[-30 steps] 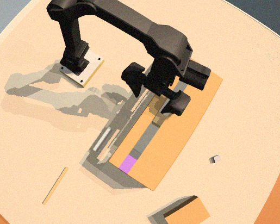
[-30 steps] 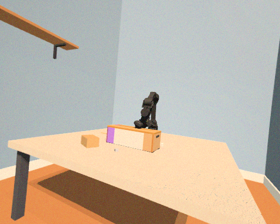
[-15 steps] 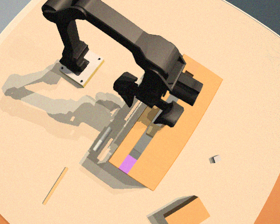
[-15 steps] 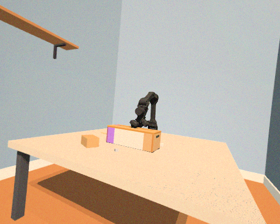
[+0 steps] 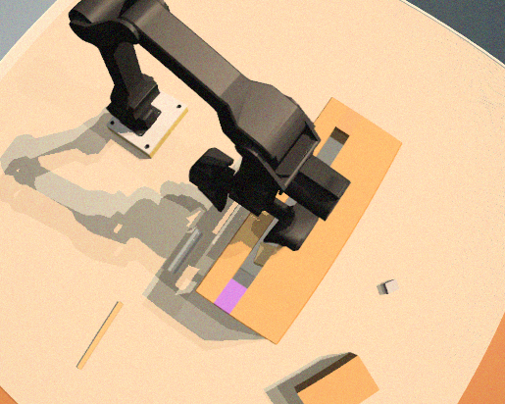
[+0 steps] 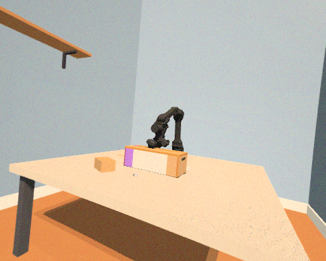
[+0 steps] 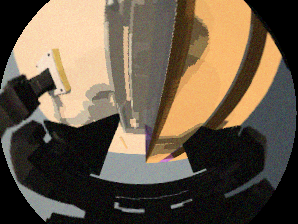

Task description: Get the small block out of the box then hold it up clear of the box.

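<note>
Now: gripper tip 6 cm short of the tan block and 2 cm to the left of it. From my gripper tip the other things lie so: orange box (29 cm ahead, 14 cm to the right, 6 cm below); then thin stick (32 cm to the right, 11 cm behind, 8 cm below).
</note>
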